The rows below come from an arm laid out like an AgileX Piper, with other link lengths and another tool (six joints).
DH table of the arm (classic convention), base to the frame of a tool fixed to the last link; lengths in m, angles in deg. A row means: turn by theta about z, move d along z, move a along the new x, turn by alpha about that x. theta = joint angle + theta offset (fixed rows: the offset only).
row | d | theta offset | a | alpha
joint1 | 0.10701 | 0 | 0 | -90
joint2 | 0 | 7.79 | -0.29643 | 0
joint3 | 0 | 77.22 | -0.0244 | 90
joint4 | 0.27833 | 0 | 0 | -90
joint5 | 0 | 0 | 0 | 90
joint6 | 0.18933 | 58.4 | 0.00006 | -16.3
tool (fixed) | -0.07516 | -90 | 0 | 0
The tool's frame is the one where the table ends.
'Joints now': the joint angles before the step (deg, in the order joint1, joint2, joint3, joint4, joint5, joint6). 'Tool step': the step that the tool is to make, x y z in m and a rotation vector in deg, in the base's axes. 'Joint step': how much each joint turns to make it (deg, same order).
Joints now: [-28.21 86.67 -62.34 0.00 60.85 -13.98]
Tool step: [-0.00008 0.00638 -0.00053 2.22 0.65 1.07]
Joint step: [0.41 0.01 0.00 1.96 1.63 -1.30]
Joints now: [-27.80 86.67 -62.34 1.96 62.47 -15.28]
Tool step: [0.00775 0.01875 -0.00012 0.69 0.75 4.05]
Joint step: [3.82 0.00 0.01 0.34 0.98 -0.32]
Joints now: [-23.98 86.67 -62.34 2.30 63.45 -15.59]
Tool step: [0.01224 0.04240 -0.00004 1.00 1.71 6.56]
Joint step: [8.49 0.00 0.00 0.13 1.87 1.98]
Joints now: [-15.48 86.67 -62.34 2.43 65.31 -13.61]
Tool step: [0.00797 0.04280 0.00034 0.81 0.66 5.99]
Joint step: [8.33 0.00 -0.08 0.48 0.79 2.23]
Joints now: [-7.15 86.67 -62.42 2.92 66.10 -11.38]
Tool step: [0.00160 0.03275 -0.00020 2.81 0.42 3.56]
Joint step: [5.36 0.00 0.00 2.84 0.58 0.91]
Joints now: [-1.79 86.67 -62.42 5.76 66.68 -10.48]
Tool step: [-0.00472 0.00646 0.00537 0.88 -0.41 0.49]
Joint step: [0.90 -1.34 0.29 0.90 0.65 0.19]
